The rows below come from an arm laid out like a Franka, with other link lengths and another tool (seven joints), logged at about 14 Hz.
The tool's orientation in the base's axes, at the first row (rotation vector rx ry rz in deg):
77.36 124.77 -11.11
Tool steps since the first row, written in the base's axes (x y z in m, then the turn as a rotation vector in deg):
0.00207 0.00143 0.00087 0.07 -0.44 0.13
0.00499 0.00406 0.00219 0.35 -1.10 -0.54
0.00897 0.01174 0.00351 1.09 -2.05 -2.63
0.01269 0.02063 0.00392 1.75 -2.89 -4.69
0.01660 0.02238 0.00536 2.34 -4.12 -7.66
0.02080 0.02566 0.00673 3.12 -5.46 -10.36
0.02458 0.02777 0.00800 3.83 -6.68 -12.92
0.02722 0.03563 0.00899 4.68 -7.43 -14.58
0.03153 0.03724 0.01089 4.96 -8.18 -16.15
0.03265 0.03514 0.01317 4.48 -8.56 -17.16
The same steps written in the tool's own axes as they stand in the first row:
-0.00004 0.00261 -0.00050 -0.44 -0.13 0.10
0.00034 0.00661 -0.00153 -0.69 -0.32 1.03
0.00429 0.01395 -0.00418 -0.56 -0.49 3.43
0.00976 0.02150 -0.00666 -0.34 -0.67 5.73
0.00906 0.02595 -0.00705 0.09 -1.25 8.92
0.00949 0.03137 -0.00788 0.22 -1.67 12.00
0.00920 0.03585 -0.00833 0.39 -2.07 14.89
0.01392 0.04207 -0.01129 0.41 -1.98 16.90
0.01273 0.04687 -0.01186 0.57 -2.36 18.61
0.00951 0.04721 -0.01247 0.97 -3.13 19.42

